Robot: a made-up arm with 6 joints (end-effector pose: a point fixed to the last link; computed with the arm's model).
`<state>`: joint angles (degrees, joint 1 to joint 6).
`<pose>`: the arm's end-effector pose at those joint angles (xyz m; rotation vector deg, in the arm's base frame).
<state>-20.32 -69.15 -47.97 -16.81 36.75 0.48</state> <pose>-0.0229 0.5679 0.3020 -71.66 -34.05 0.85</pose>
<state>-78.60 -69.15 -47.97 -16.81 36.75 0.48</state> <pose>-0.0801 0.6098 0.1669 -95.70 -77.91 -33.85</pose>
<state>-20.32 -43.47 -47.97 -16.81 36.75 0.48</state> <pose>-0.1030 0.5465 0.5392 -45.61 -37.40 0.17</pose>
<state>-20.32 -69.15 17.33 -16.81 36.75 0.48</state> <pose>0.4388 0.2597 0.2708 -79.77 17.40 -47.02</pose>
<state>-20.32 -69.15 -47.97 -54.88 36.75 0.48</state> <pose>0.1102 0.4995 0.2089 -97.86 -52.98 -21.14</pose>
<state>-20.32 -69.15 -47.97 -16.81 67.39 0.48</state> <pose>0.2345 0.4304 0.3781 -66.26 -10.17 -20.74</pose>
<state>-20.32 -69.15 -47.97 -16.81 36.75 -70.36</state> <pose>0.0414 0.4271 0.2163 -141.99 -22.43 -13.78</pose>
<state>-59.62 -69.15 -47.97 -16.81 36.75 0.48</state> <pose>-0.0764 0.6019 0.2178 -88.91 -63.46 -21.83</pose>
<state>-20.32 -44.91 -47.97 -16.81 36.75 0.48</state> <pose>-0.0986 0.5507 0.5263 -47.08 -37.25 0.20</pose>
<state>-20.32 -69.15 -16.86 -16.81 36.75 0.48</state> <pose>0.2416 0.4881 0.2978 -77.72 -10.24 -22.22</pose>
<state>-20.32 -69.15 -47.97 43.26 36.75 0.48</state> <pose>-0.0991 0.5272 0.5584 -26.71 -4.10 29.83</pose>
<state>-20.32 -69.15 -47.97 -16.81 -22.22 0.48</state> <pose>-0.5030 0.4082 0.0578 -72.10 -78.76 45.81</pose>
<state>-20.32 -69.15 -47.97 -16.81 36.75 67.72</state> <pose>-0.0859 0.5235 0.4525 -4.04 -34.99 11.41</pose>
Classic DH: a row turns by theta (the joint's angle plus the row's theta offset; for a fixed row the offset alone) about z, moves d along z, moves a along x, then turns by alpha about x. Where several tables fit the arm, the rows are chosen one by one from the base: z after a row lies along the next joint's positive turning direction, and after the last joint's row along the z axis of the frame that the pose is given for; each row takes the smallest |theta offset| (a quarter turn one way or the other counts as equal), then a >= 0, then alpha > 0; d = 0 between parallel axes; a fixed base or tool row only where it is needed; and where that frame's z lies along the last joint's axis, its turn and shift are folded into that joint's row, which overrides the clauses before.
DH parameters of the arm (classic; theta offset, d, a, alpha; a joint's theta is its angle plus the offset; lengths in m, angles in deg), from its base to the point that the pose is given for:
base (fixed): -23.83 0.1135 -0.1631 -83.56
joint 1: -87.17 -0.0655 0.2155 -66.33
joint 2: -11.37 0.2187 0.0284 107.01
joint 3: -3.09 0.0475 0.1 -99.85
joint 4: 3.46 -0.127 -0.0391 82.65
joint 5: 2.51 0.1128 0.4 -90
joint 6: -82.6 0.2306 0.0961 -99.85
tool (fixed): -87.12 0.1204 0 0

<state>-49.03 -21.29 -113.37 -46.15 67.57 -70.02</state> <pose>-0.3777 0.3674 0.5209 -69.88 -80.15 -57.08</pose>
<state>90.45 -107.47 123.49 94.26 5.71 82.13</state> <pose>0.4442 0.0404 -0.1079 -9.54 -17.97 -75.46</pose>
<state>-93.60 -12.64 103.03 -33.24 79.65 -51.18</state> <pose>-0.1747 -0.1232 0.1247 -27.15 113.17 -54.27</pose>
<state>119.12 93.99 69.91 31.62 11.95 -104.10</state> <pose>-0.0017 0.2819 -0.5161 130.10 62.32 50.46</pose>
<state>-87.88 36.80 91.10 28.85 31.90 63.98</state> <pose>0.0109 0.1629 0.6470 69.33 16.30 -39.17</pose>
